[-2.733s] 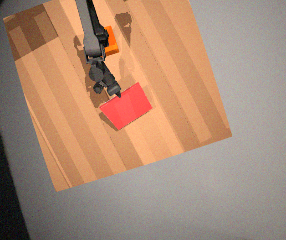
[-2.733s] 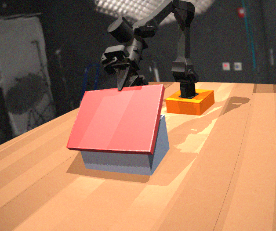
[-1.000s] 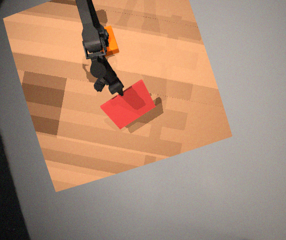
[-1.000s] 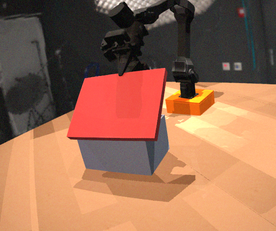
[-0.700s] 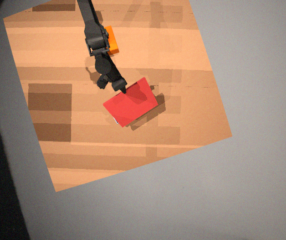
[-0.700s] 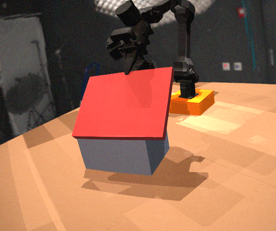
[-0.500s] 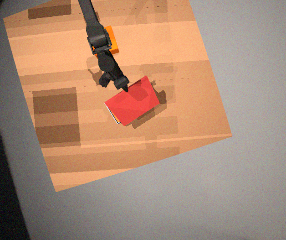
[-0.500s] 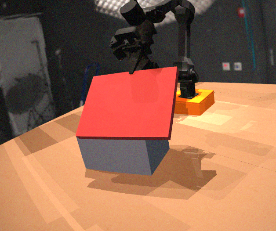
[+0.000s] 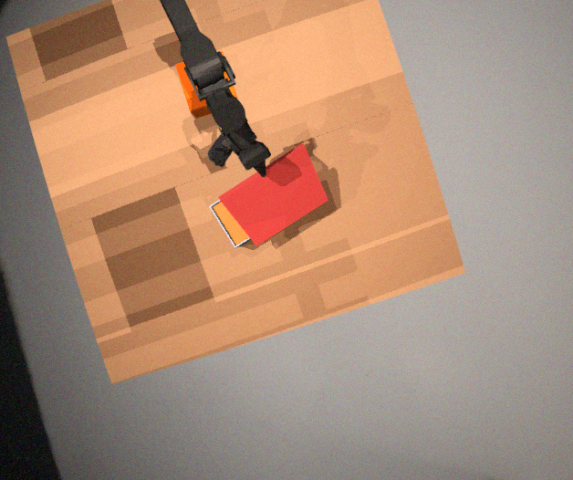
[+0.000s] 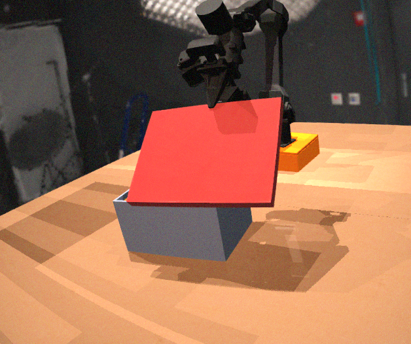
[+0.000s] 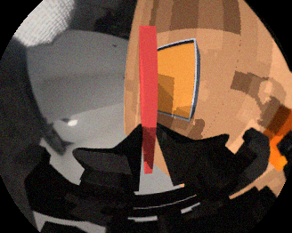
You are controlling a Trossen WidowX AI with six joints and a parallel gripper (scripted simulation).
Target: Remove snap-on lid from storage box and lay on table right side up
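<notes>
The red lid is 60 mm ahead of my gripper tip, 50 mm below it and 30 mm to the left of it. The rest, counted from my gripper tip: storage box 180 mm below, 60 mm to the right, 60 mm ahead.
</notes>
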